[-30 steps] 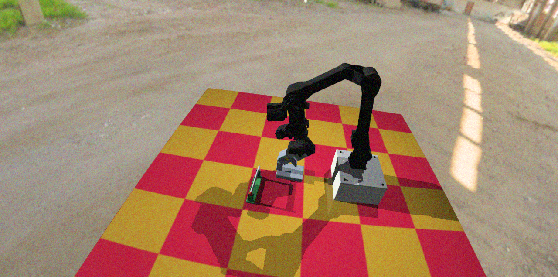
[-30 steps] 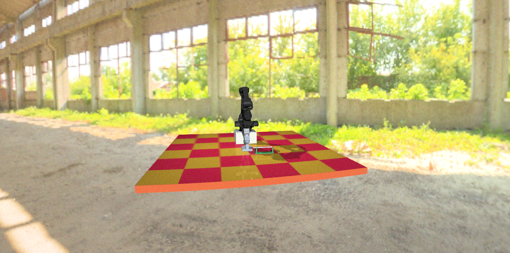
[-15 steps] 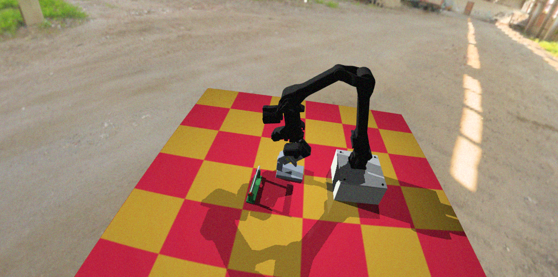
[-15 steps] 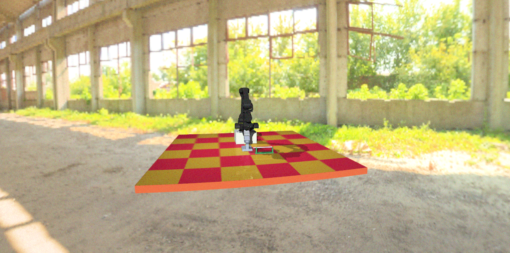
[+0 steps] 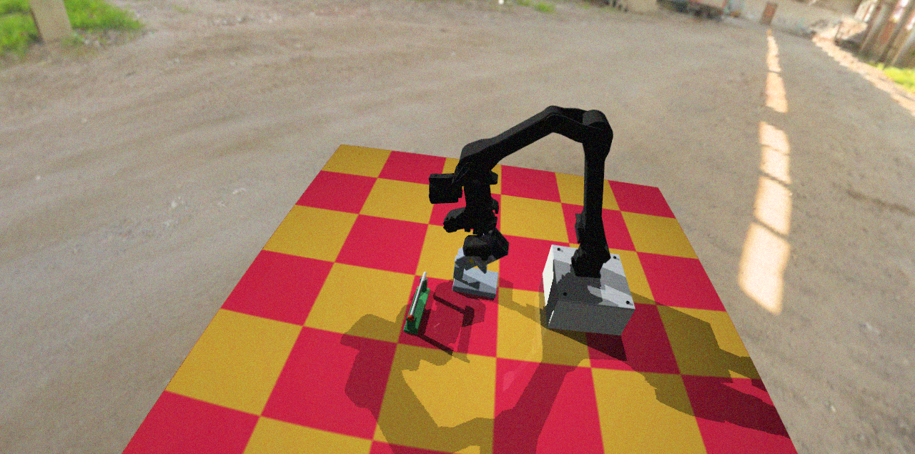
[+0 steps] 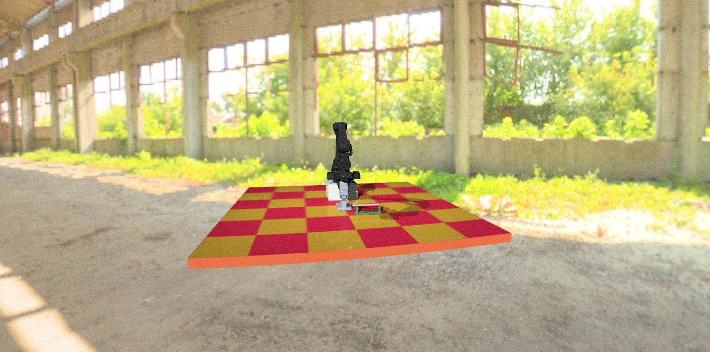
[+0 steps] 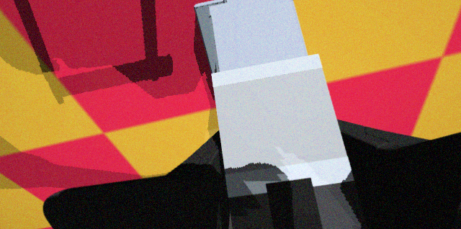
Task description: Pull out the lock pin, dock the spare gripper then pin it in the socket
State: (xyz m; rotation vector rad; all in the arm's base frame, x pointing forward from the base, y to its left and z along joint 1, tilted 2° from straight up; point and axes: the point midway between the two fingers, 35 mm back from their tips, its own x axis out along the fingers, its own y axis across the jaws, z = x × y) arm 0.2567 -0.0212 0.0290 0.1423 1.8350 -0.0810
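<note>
The spare gripper is 1 cm ahead of my gripper tip and 1 cm above it. Round my gripper tip: green cradle 15 cm ahead, 10 cm to the left, 8 cm below; then grey mount 5 cm below, 3 cm ahead.
</note>
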